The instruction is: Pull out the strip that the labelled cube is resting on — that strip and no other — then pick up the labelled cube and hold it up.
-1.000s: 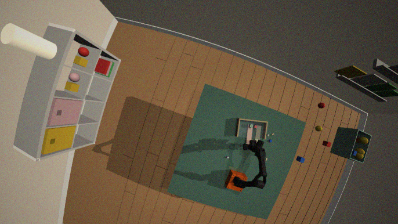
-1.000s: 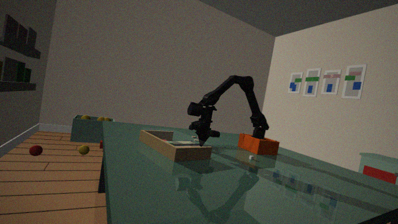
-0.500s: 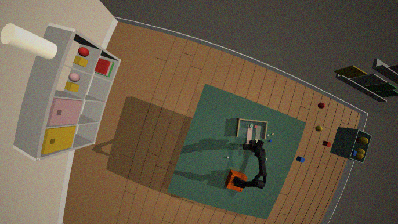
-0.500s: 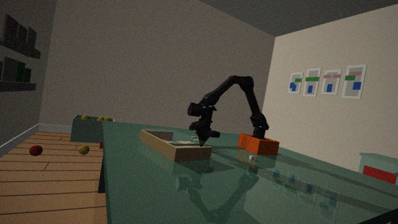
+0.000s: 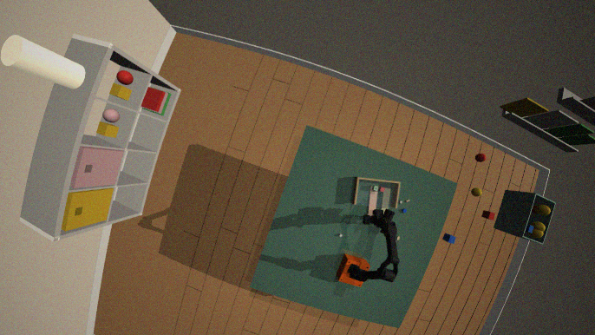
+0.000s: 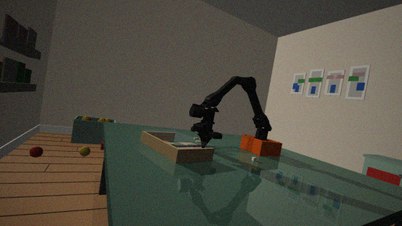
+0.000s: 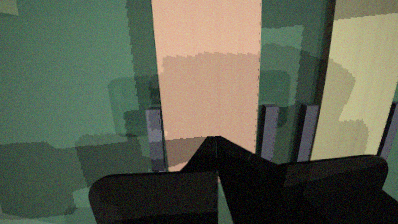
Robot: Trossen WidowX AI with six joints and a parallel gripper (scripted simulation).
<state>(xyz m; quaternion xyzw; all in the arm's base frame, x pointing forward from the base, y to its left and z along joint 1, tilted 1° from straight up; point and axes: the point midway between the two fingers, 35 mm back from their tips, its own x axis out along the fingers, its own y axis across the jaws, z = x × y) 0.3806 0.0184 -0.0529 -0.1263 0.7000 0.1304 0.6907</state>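
The light green cube lies 200 mm ahead of my gripper tip, 80 mm to the left of it and 10 mm above it. From my gripper tip the other things lie so: blue piece (220 mm to the right, 150 mm ahead); pale yellow strip (130 mm ahead, 50 mm to the right).
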